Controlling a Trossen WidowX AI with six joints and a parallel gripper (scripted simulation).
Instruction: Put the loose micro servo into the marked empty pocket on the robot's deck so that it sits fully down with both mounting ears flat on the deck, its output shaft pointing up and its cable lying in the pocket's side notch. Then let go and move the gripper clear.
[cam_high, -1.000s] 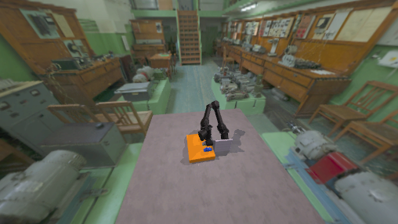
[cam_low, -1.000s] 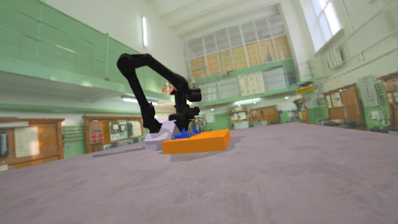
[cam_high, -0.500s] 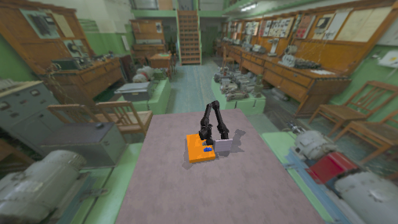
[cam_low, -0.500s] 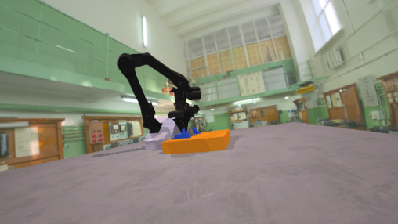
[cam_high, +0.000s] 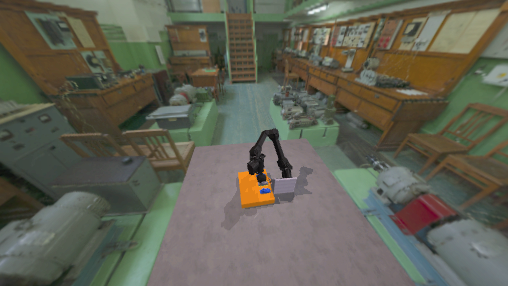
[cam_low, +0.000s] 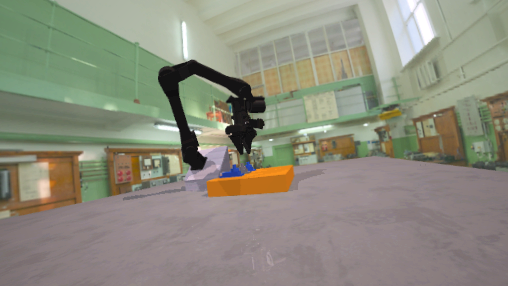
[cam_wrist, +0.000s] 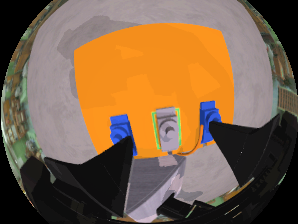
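Right now the orange deck is 8 cm ahead of my gripper tip and 9 cm below it.
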